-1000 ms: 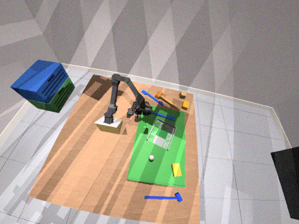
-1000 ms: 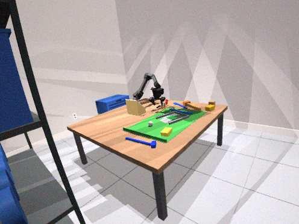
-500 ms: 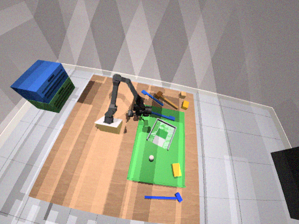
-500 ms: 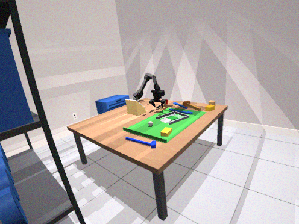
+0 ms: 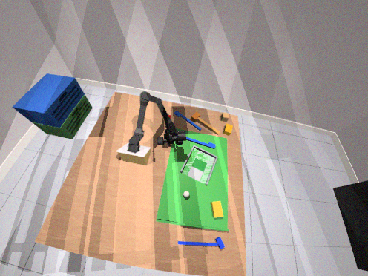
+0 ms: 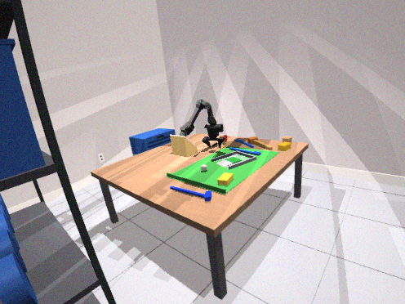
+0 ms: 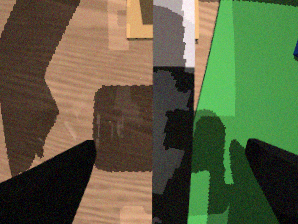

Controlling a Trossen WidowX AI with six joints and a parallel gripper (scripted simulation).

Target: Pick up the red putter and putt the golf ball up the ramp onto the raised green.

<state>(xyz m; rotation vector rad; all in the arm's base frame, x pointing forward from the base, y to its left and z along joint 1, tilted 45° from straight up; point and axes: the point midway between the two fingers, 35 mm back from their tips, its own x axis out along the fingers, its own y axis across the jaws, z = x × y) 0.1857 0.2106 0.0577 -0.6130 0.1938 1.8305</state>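
Right now the red putter is 50 mm behind my gripper tip, 100 mm to the left of it and 30 mm above it. From my gripper tip the other things lie so: green mat (280 mm ahead, 160 mm to the right, 30 mm below); then yellow block (470 mm ahead, 370 mm to the right, 10 mm below); then white golf ball (240 mm ahead, 340 mm to the right, 10 mm below).
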